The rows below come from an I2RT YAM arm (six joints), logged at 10 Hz.
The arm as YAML. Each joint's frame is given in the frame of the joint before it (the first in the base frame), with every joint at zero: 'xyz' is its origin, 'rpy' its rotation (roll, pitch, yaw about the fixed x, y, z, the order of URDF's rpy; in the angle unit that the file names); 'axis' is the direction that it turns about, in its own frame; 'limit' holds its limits. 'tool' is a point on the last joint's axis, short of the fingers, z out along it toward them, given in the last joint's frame.
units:
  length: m
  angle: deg
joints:
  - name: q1
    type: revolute
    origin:
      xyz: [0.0, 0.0, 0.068]
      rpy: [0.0, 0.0, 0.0]
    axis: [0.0, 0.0, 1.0]
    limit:
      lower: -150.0
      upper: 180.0
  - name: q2
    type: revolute
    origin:
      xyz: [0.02, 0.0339, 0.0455]
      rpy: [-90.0, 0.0, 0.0]
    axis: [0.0, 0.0, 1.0]
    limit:
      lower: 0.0
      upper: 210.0
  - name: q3
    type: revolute
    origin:
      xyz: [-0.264, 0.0, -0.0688]
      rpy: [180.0, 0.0, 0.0]
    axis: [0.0, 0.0, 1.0]
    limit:
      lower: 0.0
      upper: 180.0
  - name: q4
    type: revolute
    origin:
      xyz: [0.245, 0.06, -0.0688]
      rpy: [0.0, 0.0, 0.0]
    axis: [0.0, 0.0, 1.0]
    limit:
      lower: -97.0
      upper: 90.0
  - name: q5
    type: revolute
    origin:
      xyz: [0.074, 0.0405, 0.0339]
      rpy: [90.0, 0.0, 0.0]
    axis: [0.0, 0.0, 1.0]
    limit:
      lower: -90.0
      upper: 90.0
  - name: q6
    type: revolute
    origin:
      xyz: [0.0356, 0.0, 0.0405]
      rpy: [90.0, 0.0, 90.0]
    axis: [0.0, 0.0, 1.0]
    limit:
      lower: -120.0
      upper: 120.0
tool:
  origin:
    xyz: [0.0, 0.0, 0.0]
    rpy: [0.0, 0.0, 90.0]
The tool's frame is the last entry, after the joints.
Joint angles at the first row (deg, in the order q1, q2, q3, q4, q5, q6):
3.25 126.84 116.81 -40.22 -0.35 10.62
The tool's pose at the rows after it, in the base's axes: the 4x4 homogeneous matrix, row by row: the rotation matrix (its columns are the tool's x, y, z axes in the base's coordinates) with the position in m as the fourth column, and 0 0 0 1 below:
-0.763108 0.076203 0.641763 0.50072; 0.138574 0.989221 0.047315 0.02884; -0.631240 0.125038 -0.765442 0.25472; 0 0 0 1
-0.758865 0.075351 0.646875 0.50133; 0.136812 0.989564 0.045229 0.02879; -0.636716 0.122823 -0.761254 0.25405; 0 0 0 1
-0.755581 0.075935 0.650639 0.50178; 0.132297 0.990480 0.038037 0.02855; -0.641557 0.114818 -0.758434 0.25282; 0 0 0 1
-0.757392 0.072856 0.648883 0.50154; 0.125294 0.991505 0.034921 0.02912; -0.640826 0.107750 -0.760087 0.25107; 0 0 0 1
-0.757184 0.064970 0.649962 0.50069; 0.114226 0.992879 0.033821 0.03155; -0.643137 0.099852 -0.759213 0.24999; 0 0 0 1
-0.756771 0.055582 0.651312 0.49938; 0.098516 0.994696 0.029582 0.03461; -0.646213 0.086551 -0.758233 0.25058; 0 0 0 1
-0.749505 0.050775 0.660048 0.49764; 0.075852 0.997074 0.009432 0.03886; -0.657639 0.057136 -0.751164 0.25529; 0 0 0 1
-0.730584 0.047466 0.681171 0.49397; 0.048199 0.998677 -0.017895 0.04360; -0.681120 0.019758 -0.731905 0.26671; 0 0 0 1
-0.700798 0.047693 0.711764 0.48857; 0.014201 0.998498 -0.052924 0.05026; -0.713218 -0.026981 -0.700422 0.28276; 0 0 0 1
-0.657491 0.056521 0.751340 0.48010; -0.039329 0.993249 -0.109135 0.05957; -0.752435 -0.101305 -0.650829 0.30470; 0 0 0 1
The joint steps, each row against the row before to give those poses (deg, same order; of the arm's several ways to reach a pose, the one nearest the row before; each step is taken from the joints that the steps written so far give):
0.00 0.25 -0.18 0.73 -0.27 -0.15
0.00 0.00 -0.26 0.63 0.14 -0.12
0.00 0.00 -0.35 0.60 0.42 -0.27
0.08 -0.02 -0.39 0.23 0.23 -0.34
0.31 -0.24 -0.65 0.49 0.26 -0.42
0.39 -0.33 -0.43 0.17 0.50 -0.61
0.62 -0.58 -0.03 0.02 1.59 -0.87
0.73 -1.33 0.00 0.16 2.17 -1.13
1.04 -1.86 0.00 0.44 2.91 -1.36
1.55 -2.52 0.02 0.66 4.65 -2.29

